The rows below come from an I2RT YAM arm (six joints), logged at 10 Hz.
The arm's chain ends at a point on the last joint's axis. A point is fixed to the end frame.
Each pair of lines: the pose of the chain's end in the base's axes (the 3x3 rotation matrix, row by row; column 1 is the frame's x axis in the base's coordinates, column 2 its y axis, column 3 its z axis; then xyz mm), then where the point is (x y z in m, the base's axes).
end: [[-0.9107, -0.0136, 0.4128], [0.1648, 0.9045, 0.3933], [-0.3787, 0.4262, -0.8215]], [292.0, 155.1, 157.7]
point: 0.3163 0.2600 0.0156
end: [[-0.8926, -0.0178, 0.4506], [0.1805, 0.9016, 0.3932], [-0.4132, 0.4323, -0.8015]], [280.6, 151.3, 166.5]
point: 0.3120 0.2569 0.0263
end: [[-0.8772, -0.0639, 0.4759], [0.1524, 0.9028, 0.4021], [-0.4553, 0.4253, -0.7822]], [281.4, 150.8, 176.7]
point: 0.3162 0.2565 0.0374
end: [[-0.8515, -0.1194, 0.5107], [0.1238, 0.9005, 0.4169], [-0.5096, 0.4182, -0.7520]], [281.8, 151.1, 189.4]
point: 0.3218 0.2578 0.0523
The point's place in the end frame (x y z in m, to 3 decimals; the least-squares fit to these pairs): 0.049 0.034 0.168
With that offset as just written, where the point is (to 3 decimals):
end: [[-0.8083, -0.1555, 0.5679], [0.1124, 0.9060, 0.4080], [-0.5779, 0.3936, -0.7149]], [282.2, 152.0, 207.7]
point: 0.333 0.257 0.073
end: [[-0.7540, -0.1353, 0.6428], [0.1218, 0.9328, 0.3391], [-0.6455, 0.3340, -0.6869]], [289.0, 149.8, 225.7]
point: 0.355 0.244 0.090
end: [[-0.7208, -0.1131, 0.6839], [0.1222, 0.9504, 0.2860], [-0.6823, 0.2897, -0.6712]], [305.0, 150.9, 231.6]
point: 0.381 0.237 0.095
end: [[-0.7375, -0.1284, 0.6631], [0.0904, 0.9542, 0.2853], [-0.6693, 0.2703, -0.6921]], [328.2, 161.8, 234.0]
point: 0.399 0.247 0.094
